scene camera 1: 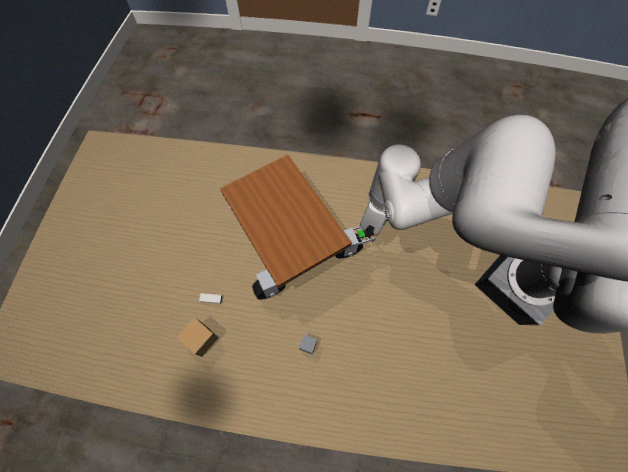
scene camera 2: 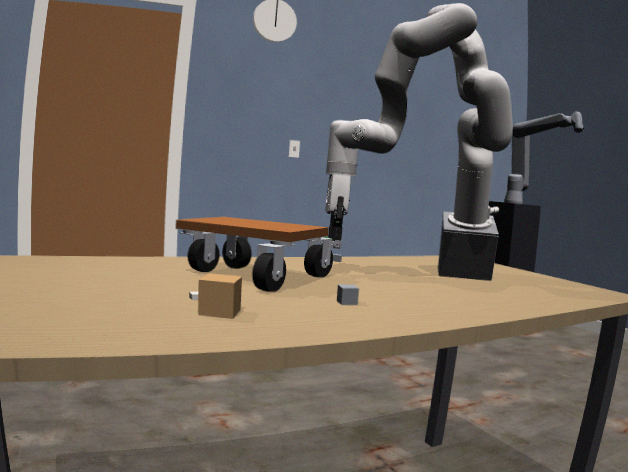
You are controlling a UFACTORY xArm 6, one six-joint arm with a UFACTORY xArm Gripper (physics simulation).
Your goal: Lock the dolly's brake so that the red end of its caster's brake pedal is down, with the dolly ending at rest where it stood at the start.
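Places are measured from the arm's base along level axes (x down, y back, z left), in metres.
Pixels of known places: gripper, fingertip midpoint: point(scene camera 1: 372, 230) point(scene camera 2: 334, 242); arm's base, origin of the base link: point(scene camera 1: 535, 277) point(scene camera 2: 469, 222).
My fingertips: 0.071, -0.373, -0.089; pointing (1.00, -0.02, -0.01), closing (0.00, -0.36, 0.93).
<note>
For each thing: its top centre in the pictures, then the offset to it from my fingertips, as dx, dy, dz. "spot": a spot on its surface instead. Level surfaces: height alone.
- brake pedal's green end, surface spot: point(scene camera 1: 360, 233) spot: -0.012, -0.030, +0.019
- caster, surface spot: point(scene camera 2: 319, 259) spot: +0.035, -0.066, +0.058
- orange-brown block, middle of its top: point(scene camera 2: 220, 278) point(scene camera 1: 194, 335) +0.022, -0.374, +0.326
- white block, middle of its top: point(scene camera 2: 204, 292) point(scene camera 1: 210, 298) +0.071, -0.379, +0.224
- grey block, middle of its top: point(scene camera 2: 348, 286) point(scene camera 1: 308, 343) +0.049, -0.113, +0.294
- table, its level: dx +0.082
The dolly point(scene camera 1: 286, 218) point(scene camera 2: 248, 227), a wooden board on black wheels, stands upright on the table. The brake pedal's green end point(scene camera 1: 360, 233) shows beside the board's right corner in scene camera 1, over the caster point(scene camera 1: 350, 248) point(scene camera 2: 319, 259). A little of the pedal's red end point(scene camera 1: 373, 236) shows at its outer side, mostly hidden by the gripper. My gripper point(scene camera 1: 369, 232) point(scene camera 2: 335, 238) is shut and empty, pointing down at the pedal's outer part. Its fingertips look very close to the pedal; contact and the pedal's exact tilt cannot be told.
An orange-brown block point(scene camera 1: 196, 336) point(scene camera 2: 219, 296), a white block point(scene camera 1: 210, 298) point(scene camera 2: 193, 295) and a grey block point(scene camera 1: 308, 344) point(scene camera 2: 347, 294) lie on the table point(scene camera 1: 406, 406) point(scene camera 2: 431, 314) on the dolly's near side. The arm's black base point(scene camera 1: 507, 299) point(scene camera 2: 466, 253) stands to the right.
</note>
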